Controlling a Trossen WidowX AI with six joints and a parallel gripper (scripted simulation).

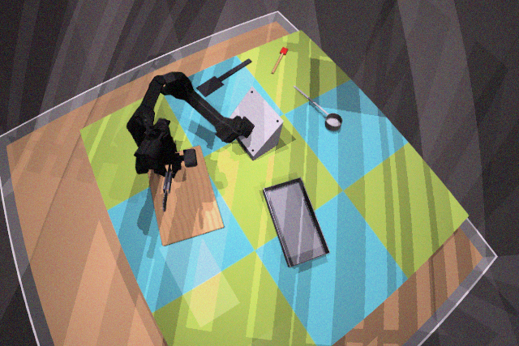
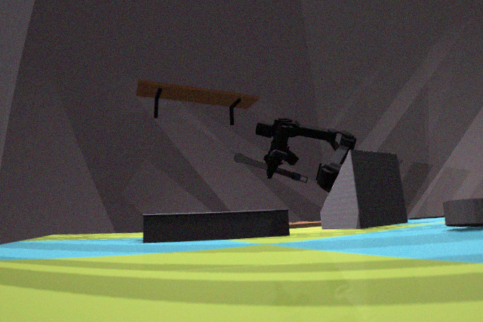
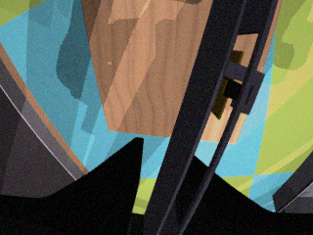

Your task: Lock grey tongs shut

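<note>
Now: gripper tip 4 cm to the right of the yellow lock piece, 4 cm past it and 2 cm below it. Round my gripper tip: wooden board 18 cm below; then dark roasting tin 37 cm ahead, 25 cm to the left, 16 cm below; then black spatula 48 cm to the left, 36 cm behind, 18 cm below.
</note>
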